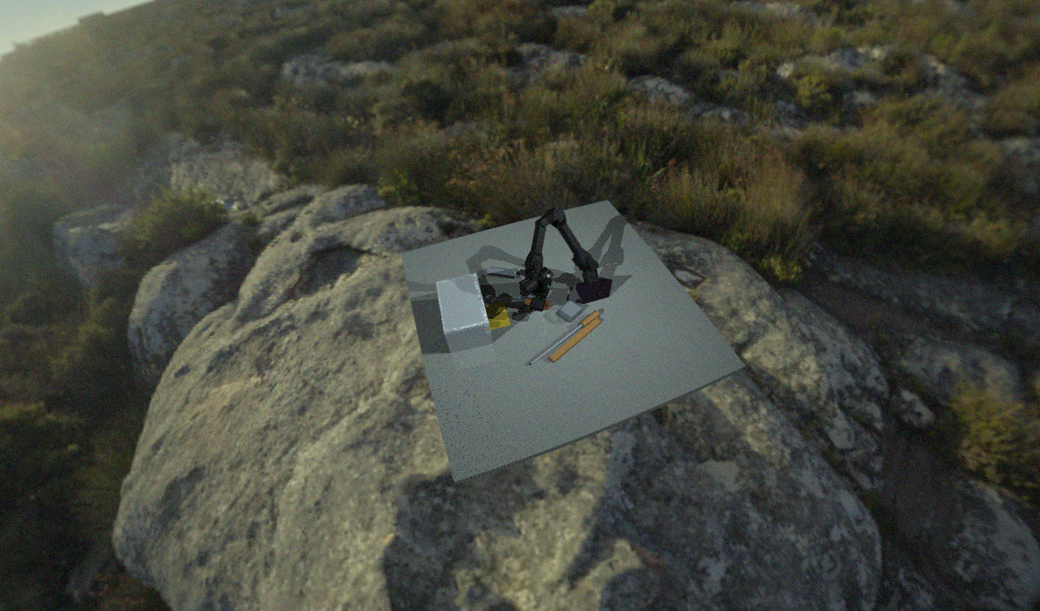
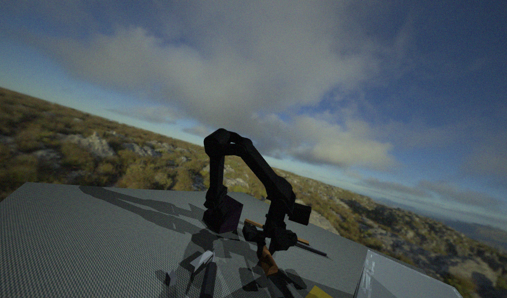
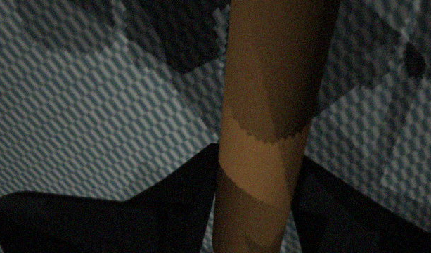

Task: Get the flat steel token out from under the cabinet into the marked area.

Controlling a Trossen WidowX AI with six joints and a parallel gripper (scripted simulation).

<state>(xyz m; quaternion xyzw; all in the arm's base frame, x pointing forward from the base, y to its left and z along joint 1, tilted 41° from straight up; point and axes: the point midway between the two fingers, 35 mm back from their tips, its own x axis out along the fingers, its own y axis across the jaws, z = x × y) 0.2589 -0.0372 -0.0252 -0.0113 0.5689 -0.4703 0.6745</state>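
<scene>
My gripper tip is 18 cm to the left of the grey bar and 10 cm past it. The rest, counted from my gripper tip: grey block 11 cm behind, 10 cm to the left, 1 cm above; small grey cube 28 cm to the right, 9 cm behind; wooden stick 24 cm to the left, 6 cm behind.
</scene>
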